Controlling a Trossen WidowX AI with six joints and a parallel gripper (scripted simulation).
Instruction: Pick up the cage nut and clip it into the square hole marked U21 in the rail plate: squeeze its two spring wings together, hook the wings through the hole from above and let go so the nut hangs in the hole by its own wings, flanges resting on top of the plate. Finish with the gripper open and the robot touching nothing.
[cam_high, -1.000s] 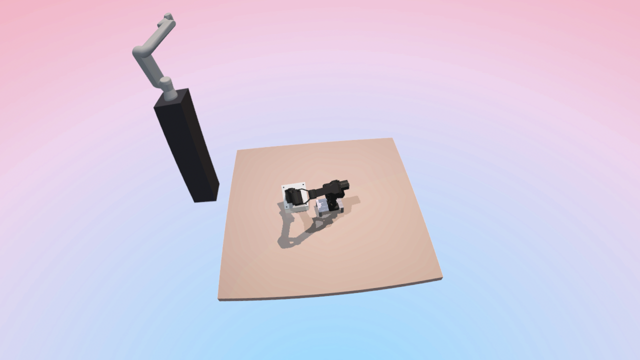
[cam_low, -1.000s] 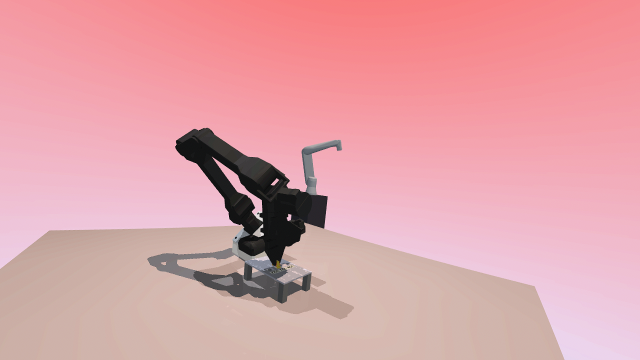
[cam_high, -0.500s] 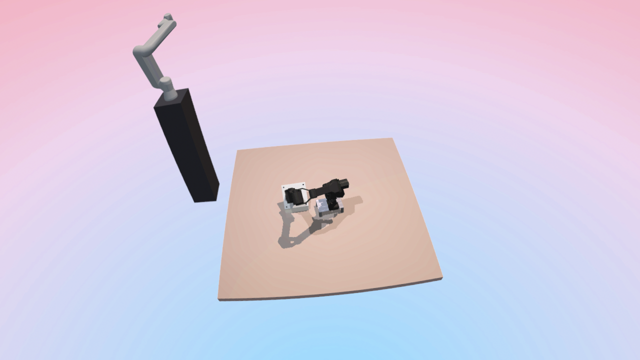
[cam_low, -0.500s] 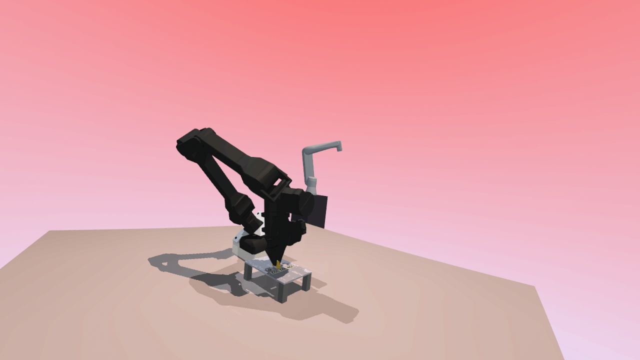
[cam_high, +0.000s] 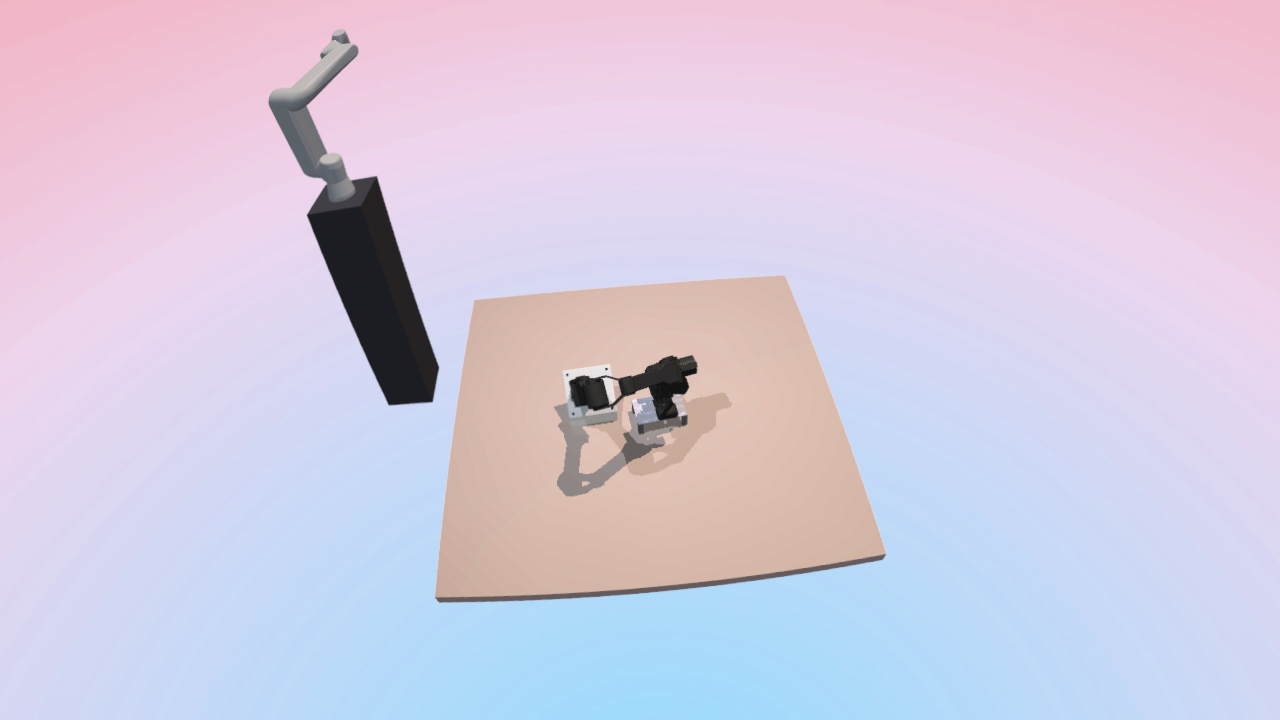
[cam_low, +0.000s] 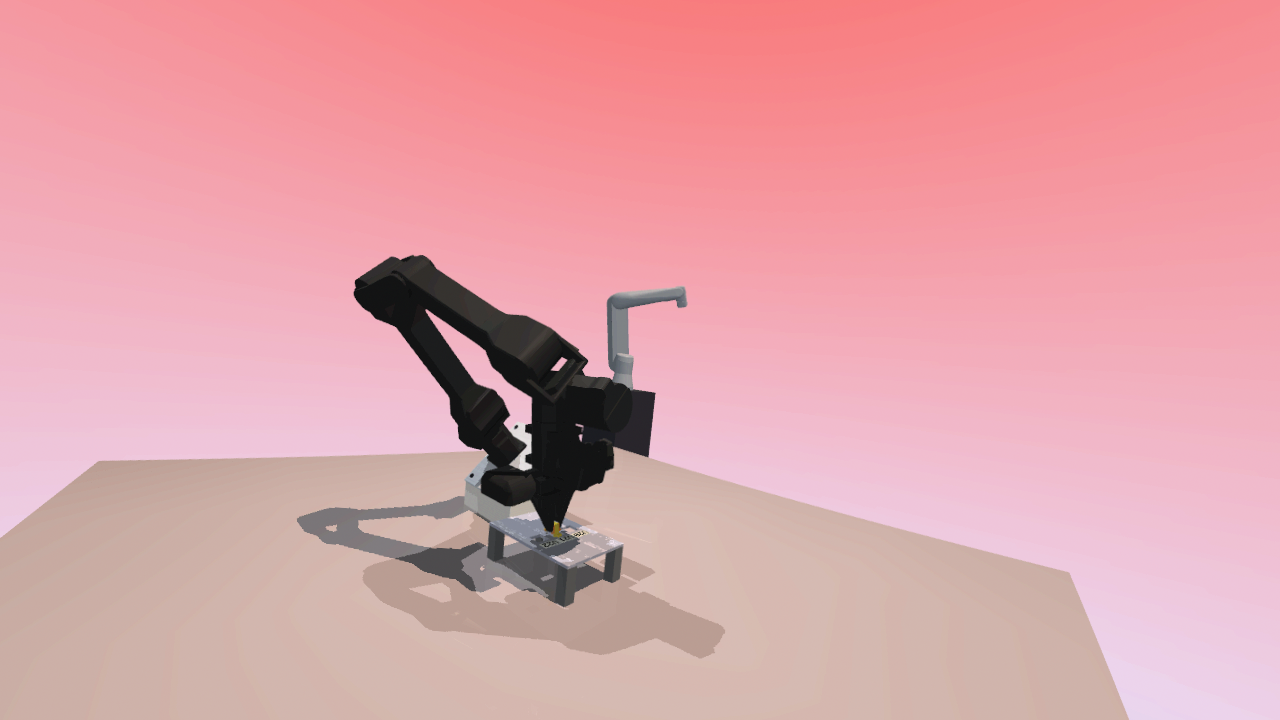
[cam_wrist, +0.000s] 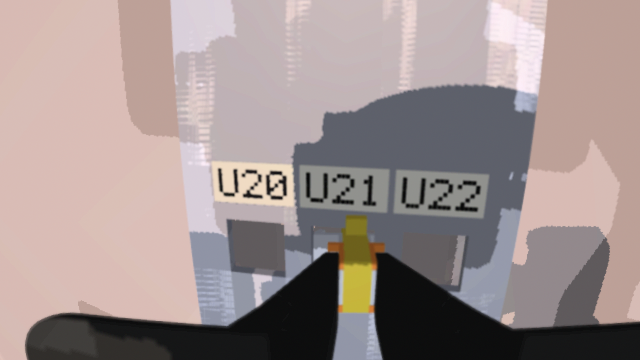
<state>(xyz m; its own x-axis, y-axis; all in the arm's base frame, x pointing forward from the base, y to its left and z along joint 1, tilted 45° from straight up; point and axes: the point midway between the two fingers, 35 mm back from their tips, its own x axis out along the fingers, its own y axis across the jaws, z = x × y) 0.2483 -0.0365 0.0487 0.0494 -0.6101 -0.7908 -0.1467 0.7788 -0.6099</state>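
My gripper tip is 1 cm above the cage nut.
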